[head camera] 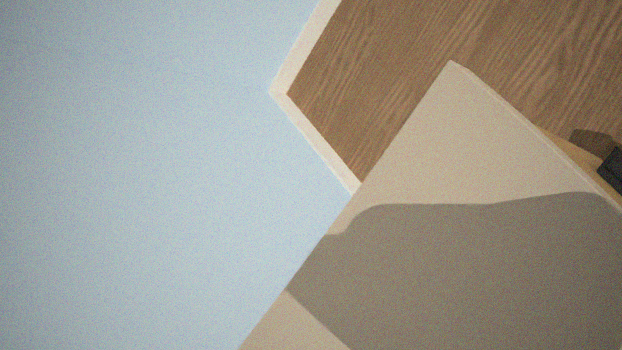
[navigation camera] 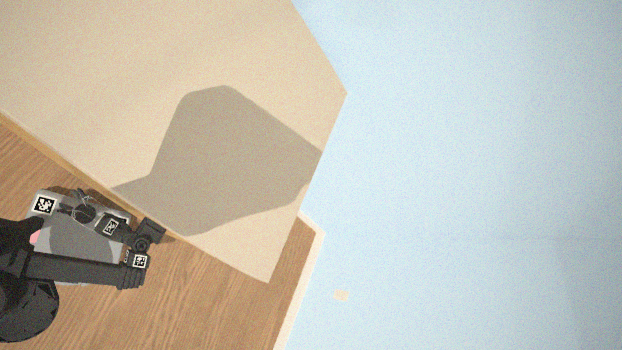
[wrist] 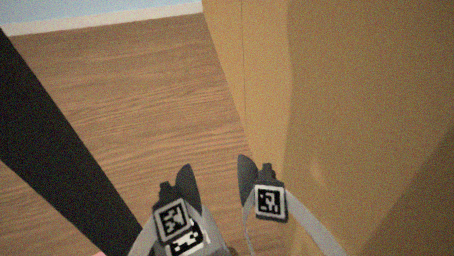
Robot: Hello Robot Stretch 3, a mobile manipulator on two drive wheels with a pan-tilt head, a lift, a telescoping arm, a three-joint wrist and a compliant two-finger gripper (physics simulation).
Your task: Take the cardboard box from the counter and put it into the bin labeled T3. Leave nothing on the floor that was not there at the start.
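Seen in the pictures: gripper, between the fingertips: [navigation camera: 65,197]; robot's base, origin of its link: [navigation camera: 84,212].
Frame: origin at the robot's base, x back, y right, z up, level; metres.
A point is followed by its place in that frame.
My gripper [wrist: 217,176] @(z 0.336, x -0.046, y -0.067 m) [navigation camera: 71,200] @(z 0.336, x -0.046, y -0.067 m) is open with nothing between its fingers. In the wrist view its right finger is close beside the yellow-brown wooden side of a tall piece of furniture; whether they touch I cannot tell. The pale flat top [head camera: 465,135] @(z 0.910, x -0.045, y 0.252 m) [navigation camera: 250,60] @(z 0.910, x -0.379, y 0.133 m) of this furniture fills much of the head and navigation views, with a large shadow on it. I cannot tell whether it is the counter. The cardboard box and the bin labeled T3 do not show in any view.
Brown wooden floor [head camera: 390,60] @(z 0.000, x 0.038, y 1.135 m) [navigation camera: 200,300] @(z 0.001, x 0.339, y 0.658 m) [wrist: 125,90] lies beside the furniture. A light blue wall [head camera: 125,150] @(z 0.846, x -0.396, y 1.136 m) [navigation camera: 475,150] @(z 1.265, x -0.480, y 0.866 m) with a white baseboard [head camera: 320,135] @(z 0.008, x -0.320, y 1.331 m) [navigation camera: 300,295] @(z 0.067, x 0.298, y 1.454 m) [wrist: 100,19] stands beyond. My base [navigation camera: 80,245] @(z 0.160, x 0.113, y 0.020 m) and folded arm [navigation camera: 75,267] @(z 0.586, x 0.095, y 0.010 m) are close to the furniture's edge.
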